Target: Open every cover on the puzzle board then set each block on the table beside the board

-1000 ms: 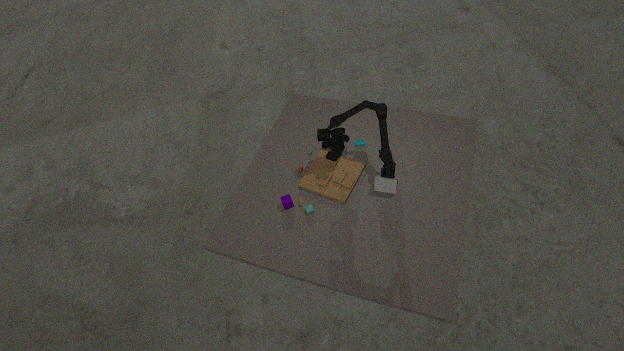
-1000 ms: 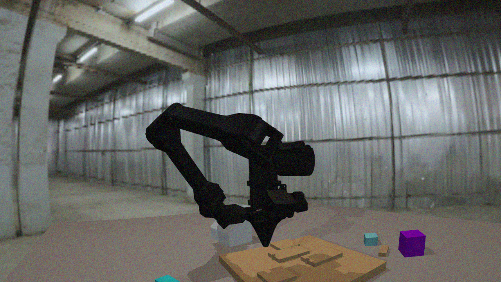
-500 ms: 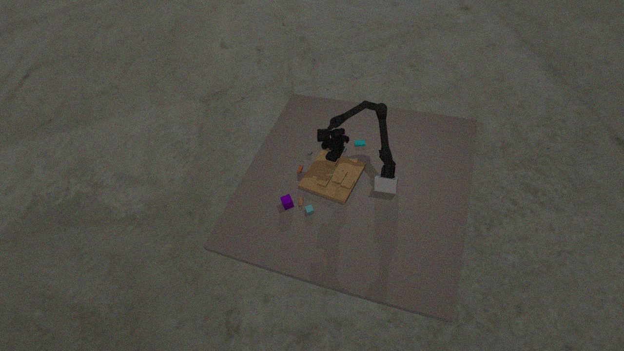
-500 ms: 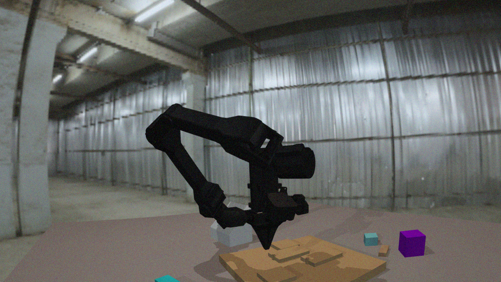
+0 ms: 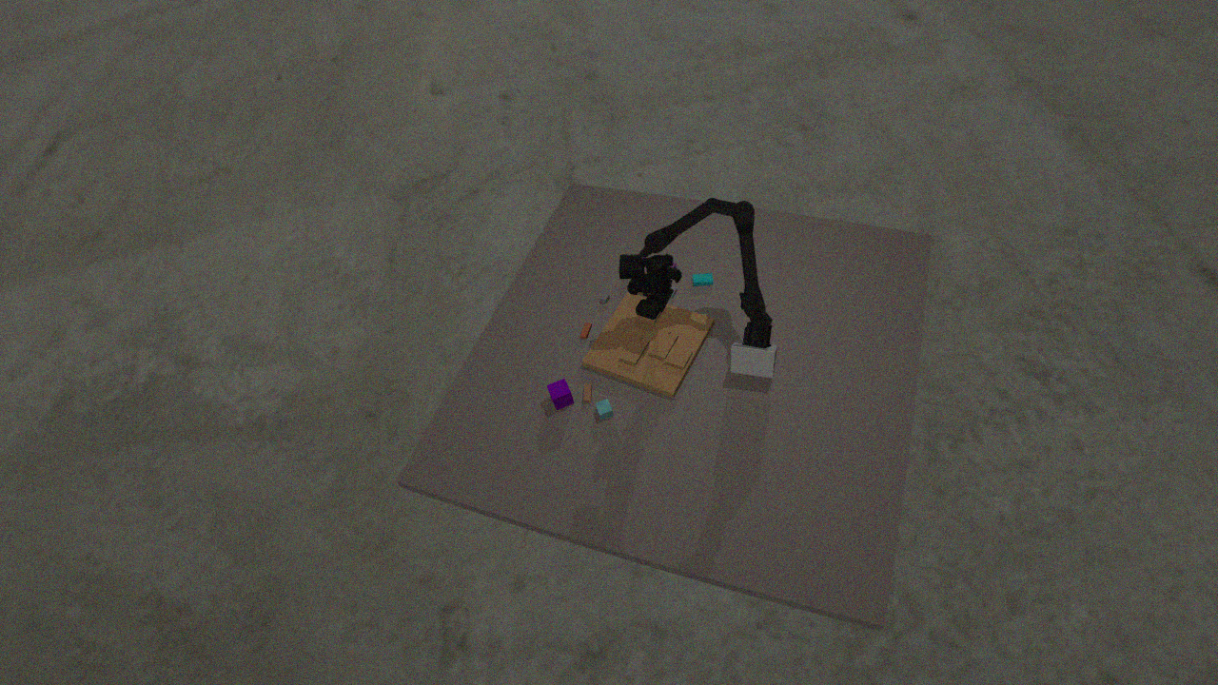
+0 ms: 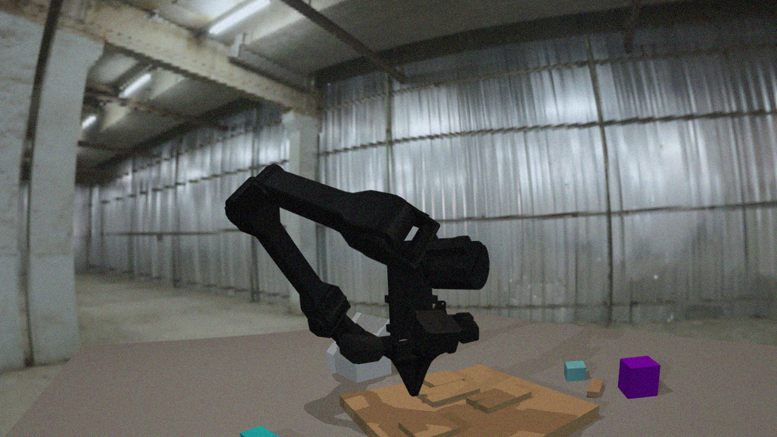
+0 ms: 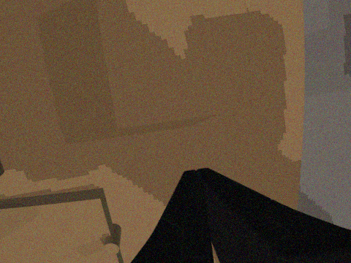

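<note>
Now: gripper tip 11 cm short of the brown block, 12 cm to the left of it and 4 cm above it. Also, from my gripper tip: magenta block (8 cm ahead, 20 cm to the right, 5 cm below); then orange cube (18 cm ahead, 18 cm to the right, 4 cm below); then teal block (5 cm behind, 21 cm to the right, 5 cm below).
</note>
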